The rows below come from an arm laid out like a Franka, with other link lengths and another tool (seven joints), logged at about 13 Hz.
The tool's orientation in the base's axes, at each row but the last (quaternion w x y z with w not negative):
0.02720 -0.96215 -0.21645 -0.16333
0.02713 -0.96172 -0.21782 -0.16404
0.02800 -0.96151 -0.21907 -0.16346
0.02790 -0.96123 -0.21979 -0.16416
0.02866 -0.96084 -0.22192 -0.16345
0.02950 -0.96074 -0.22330 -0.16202
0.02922 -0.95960 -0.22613 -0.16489
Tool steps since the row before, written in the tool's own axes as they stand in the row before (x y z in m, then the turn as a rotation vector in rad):
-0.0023 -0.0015 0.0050 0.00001 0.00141 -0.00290
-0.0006 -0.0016 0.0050 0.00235 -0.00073 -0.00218
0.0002 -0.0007 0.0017 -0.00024 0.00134 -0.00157
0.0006 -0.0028 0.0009 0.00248 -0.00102 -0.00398
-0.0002 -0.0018 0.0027 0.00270 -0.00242 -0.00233
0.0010 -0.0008 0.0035 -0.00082 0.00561 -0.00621
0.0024 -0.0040 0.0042 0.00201 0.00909 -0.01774
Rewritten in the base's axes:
-0.0011 0.0010 -0.0055 -0.00027 -0.00163 0.00277
0.0003 0.0018 -0.0050 0.00103 0.00135 0.00281
0.0004 0.0009 -0.0016 -0.00010 -0.00151 0.00143
-0.0004 0.0029 -0.0007 0.00046 0.00144 0.00455
-0.0001 0.0019 -0.0026 0.00053 0.00301 0.00304
0.0015 0.0016 -0.0030 -0.00009 -0.00619 0.00570
0.0015 0.0052 -0.0032 0.00035 -0.00961 0.01758

